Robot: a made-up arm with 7 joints.
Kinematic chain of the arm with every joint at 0, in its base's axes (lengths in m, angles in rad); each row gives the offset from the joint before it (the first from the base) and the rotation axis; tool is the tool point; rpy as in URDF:
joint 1: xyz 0 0 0.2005 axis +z
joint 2: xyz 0 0 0 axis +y
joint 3: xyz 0 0 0.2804 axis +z
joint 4: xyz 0.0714 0 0 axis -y
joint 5: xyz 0.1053 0 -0.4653 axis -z
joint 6: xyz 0 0 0 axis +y
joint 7: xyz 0.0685 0 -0.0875 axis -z
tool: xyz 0 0 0 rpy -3.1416 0 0
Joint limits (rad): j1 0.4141..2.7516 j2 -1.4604..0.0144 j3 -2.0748..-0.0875 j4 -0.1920..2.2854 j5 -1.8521..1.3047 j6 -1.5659..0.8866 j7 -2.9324..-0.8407
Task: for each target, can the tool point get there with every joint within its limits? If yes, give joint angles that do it. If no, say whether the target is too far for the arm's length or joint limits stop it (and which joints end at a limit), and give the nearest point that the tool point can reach.
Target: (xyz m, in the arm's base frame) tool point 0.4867 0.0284 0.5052
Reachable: yes | joints 0.8007 -0.7534 -0.6301 0.8043 -0.4175 0.4195 -1.6749
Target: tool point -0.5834 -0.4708 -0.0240
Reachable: no: joint limits stop it (at a limit: joint 1, joint 2, joint 3, joint 4, joint 5) | nearest point -0.5519 -0.5028 0.0237 | short by 0.065 m
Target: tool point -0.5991 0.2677 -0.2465
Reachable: no: joint limits stop it (at a limit: joint 1, joint 2, joint 3) | nearest point -0.3968 0.1951 0.0204 | short by 0.343 m
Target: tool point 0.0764 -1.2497 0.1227
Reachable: no: too far | nearest point 0.0526 -0.8610 0.1469 | short by 0.390 m
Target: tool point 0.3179 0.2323 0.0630
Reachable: yes | joints 1.0957 -0.3167 -0.5474 0.2936 -0.5404 0.6441 -1.9750
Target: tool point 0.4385 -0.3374 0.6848
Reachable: yes | joints 1.6655 -0.6621 -1.8063 2.0303 -1.0773 -1.1681 -2.4326
